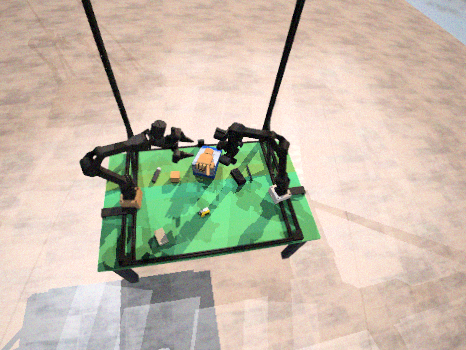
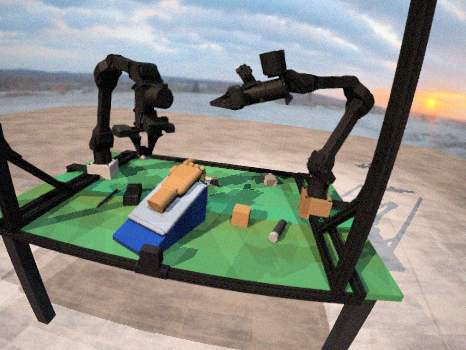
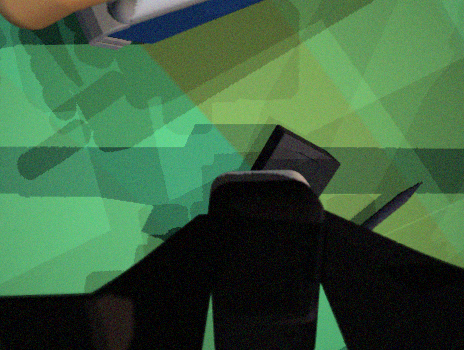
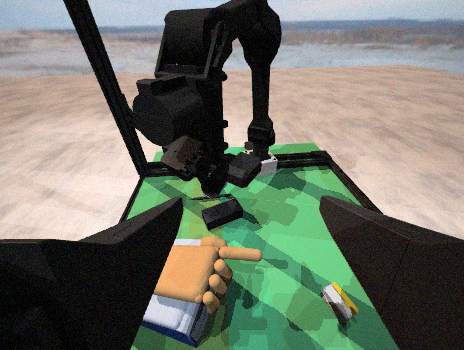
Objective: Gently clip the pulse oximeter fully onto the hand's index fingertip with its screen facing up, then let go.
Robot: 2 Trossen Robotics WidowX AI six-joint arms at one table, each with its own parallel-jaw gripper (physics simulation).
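Frame: origin at the left arm's base, x ahead, y left, z up, level; metres.
Where they show: left gripper, fingertip midpoint: (image 1: 230,160) (image 2: 145,155) (image 3: 259,224) (image 4: 211,190); right gripper, fingertip midpoint: (image 1: 194,148) (image 2: 214,102) (image 4: 250,203); left arm's base, link origin: (image 1: 280,190) (image 2: 102,161) (image 4: 259,155); right arm's base, link origin: (image 1: 129,194) (image 2: 316,194).
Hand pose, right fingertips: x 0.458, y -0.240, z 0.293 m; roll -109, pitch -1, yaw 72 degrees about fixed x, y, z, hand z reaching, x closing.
Observation:
Each offset is from my right fingertips to the top centre of the thing.
An orange model hand (image 1: 206,160) (image 2: 177,182) (image 4: 192,271) lies on a blue and grey wedge (image 2: 162,229) (image 3: 178,21) (image 4: 168,319). Its index finger (image 4: 241,254) sticks out straight. My left gripper (image 1: 226,157) (image 2: 145,151) (image 3: 259,224) (image 4: 211,190) hangs beside the wedge, a little above the table. It is shut on a dark rounded clip with a pale edge, which I take for the pulse oximeter @(dz -0.155, dx -0.215, dy +0.015 m) (image 3: 265,201). Its screen side is hidden. My right gripper (image 1: 188,147) (image 2: 214,102) (image 4: 250,203) is open and empty, high above the hand.
A black box @(dz -0.317, dx -0.266, dy +0.038 m) (image 1: 238,176) (image 2: 132,194) (image 3: 300,156) (image 4: 221,213) and a dark pen @(dz -0.343, dx -0.355, dy +0.020 m) (image 1: 249,172) (image 2: 106,198) (image 3: 387,208) lie under the left gripper. An orange cube @(dz -0.302, dx +0.106, dy -0.084 m) (image 1: 175,176) (image 2: 240,215), a dark cylinder @(dz -0.325, dx +0.213, dy -0.144 m) (image 1: 156,174) (image 2: 277,230), a tan block @(dz -0.322, dx +0.278, dy +0.256 m) (image 1: 161,237) and a yellow-white item @(dz -0.320, dx +0.014, dy +0.198 m) (image 1: 204,212) (image 4: 339,301) lie on the green table.

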